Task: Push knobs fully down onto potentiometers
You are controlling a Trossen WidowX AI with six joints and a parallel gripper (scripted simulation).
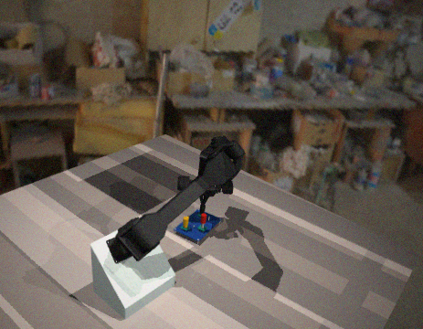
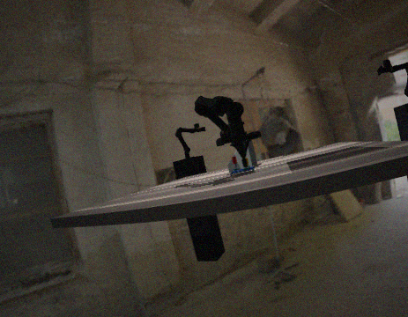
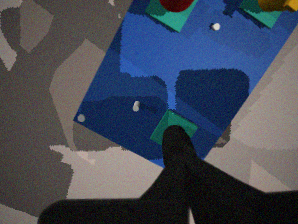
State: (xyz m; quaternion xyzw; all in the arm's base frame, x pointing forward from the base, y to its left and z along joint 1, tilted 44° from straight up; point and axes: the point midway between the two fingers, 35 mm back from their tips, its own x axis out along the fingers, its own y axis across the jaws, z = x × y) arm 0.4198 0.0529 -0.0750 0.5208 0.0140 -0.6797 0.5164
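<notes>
The black knob is 2 cm below my gripper tip. Also, from my gripper tip: yellow knob (10 cm behind, 2 cm to the right, 2 cm below).
</notes>
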